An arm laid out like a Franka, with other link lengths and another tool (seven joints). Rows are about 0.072 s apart.
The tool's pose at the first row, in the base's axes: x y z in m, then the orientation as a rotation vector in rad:
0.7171, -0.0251, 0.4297, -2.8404, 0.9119, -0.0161
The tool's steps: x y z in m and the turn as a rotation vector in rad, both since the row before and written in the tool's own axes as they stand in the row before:
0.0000, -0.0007, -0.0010, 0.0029, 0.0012, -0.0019
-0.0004, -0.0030, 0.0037, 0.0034, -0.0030, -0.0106
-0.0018, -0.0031, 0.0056, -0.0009, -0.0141, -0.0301
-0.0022, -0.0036, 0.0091, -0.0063, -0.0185, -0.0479
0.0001, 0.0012, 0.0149, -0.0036, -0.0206, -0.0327
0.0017, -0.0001, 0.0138, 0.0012, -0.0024, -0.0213
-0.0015, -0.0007, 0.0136, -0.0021, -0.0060, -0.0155
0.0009, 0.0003, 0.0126, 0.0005, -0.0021, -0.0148
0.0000, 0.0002, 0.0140, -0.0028, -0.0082, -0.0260
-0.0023, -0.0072, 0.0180, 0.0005, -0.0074, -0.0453
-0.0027, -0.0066, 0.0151, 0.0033, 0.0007, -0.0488
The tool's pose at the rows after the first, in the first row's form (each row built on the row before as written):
0.7174, -0.0247, 0.4308, -2.8389, 0.9087, -0.0193
0.7190, -0.0215, 0.4276, -2.8399, 0.8922, -0.0178
0.7196, -0.0171, 0.4226, -2.8505, 0.8468, -0.0011
0.7201, -0.0115, 0.4143, -2.8713, 0.7761, 0.0219
0.7200, -0.0101, 0.3994, -2.8819, 0.7260, 0.0488
0.7217, -0.0084, 0.3857, -2.8875, 0.6946, 0.0491
0.7208, -0.0048, 0.3725, -2.8932, 0.6715, 0.0565
0.7215, -0.0033, 0.3600, -2.8969, 0.6496, 0.0575
0.7214, -0.0010, 0.3462, -2.9056, 0.6108, 0.0670
0.7220, 0.0096, 0.3298, -2.9158, 0.5434, 0.0717
0.7216, 0.0193, 0.3162, -2.9241, 0.4717, 0.0633

